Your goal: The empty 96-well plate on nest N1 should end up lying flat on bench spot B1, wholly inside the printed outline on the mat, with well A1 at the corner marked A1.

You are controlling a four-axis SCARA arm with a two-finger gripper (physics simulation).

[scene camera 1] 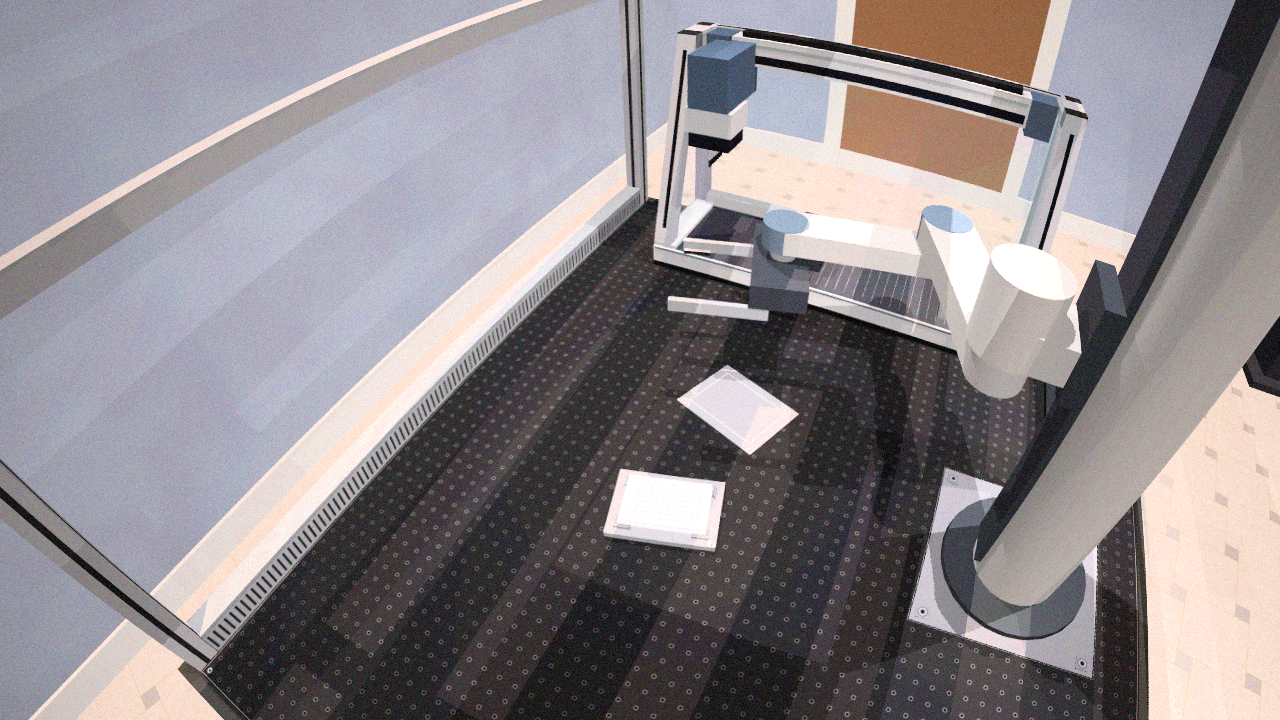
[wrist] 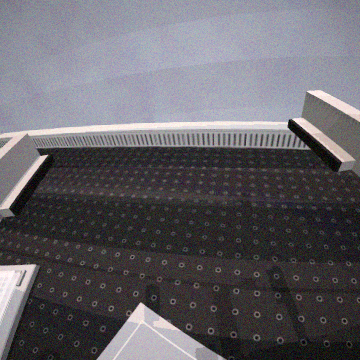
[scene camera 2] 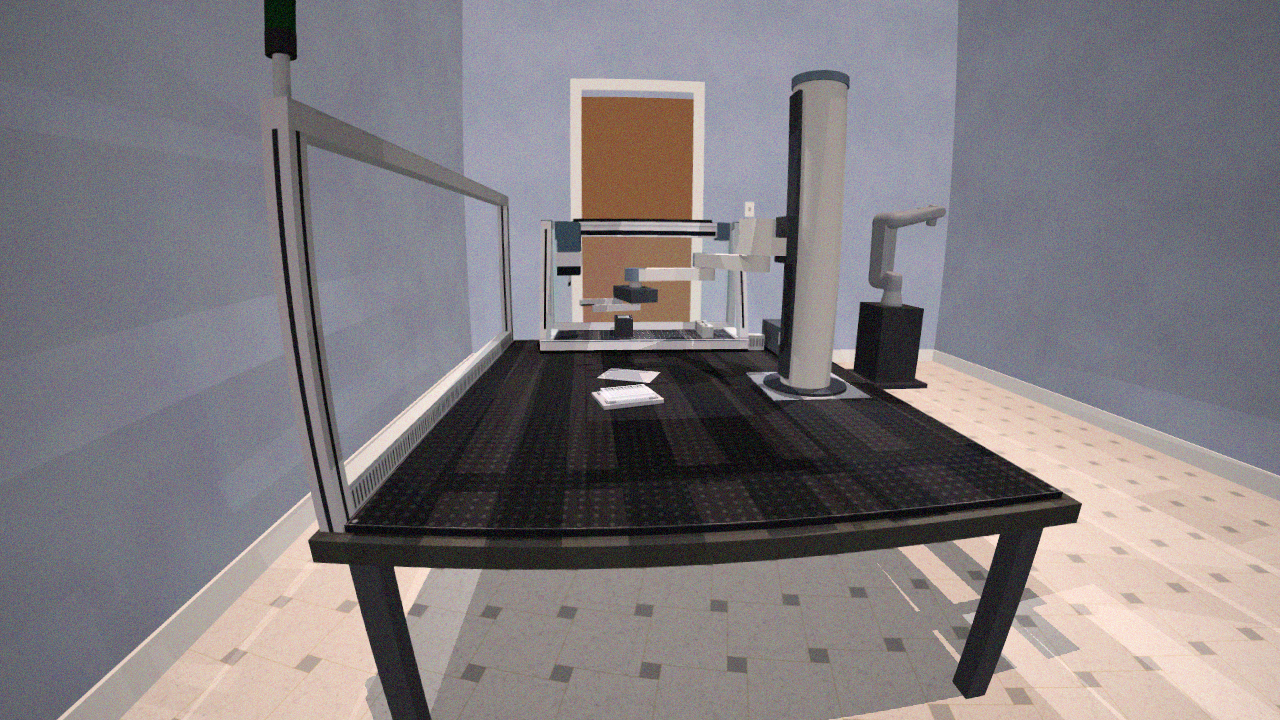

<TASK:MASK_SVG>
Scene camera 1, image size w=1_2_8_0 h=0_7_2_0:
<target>my gripper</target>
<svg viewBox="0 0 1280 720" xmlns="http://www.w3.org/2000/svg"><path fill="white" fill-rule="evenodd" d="M808 259L781 256L766 250L761 243L763 223L755 224L754 245L684 238L683 250L685 254L710 256L710 253L753 257L748 304L669 296L668 311L768 321L769 310L806 315L809 299Z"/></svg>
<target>white well plate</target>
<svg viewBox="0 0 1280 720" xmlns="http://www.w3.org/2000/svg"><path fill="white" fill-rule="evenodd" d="M629 475L617 523L667 532L705 535L713 489L712 485Z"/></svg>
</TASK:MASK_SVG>
